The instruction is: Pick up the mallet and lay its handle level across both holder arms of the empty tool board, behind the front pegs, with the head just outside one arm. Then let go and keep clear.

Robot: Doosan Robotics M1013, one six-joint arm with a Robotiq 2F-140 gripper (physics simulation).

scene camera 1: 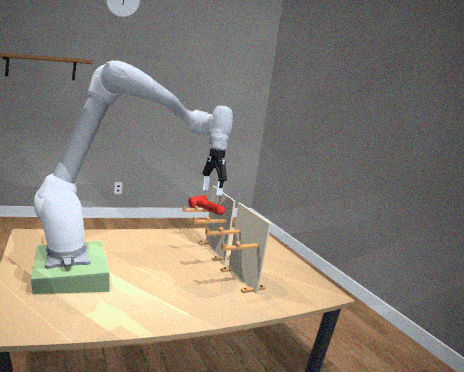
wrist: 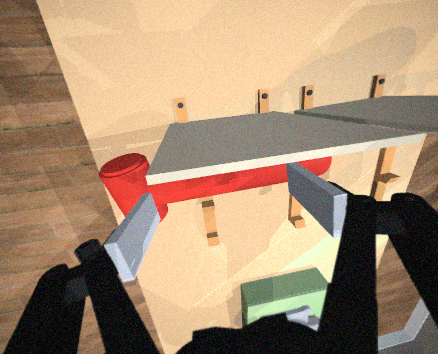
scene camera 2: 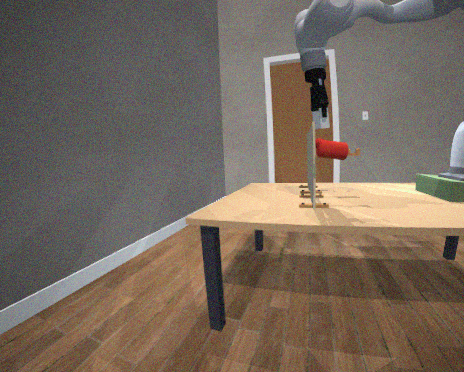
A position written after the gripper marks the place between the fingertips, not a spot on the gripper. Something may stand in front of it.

The gripper (scene camera 2: 320,128) is open, holding nothing. Also in view: a red mallet (wrist: 124,177). Also in view: a tool board (scene camera 1: 250,236) and a tool board (scene camera 1: 215,221).
The gripper also shows in the wrist view (wrist: 221,191).
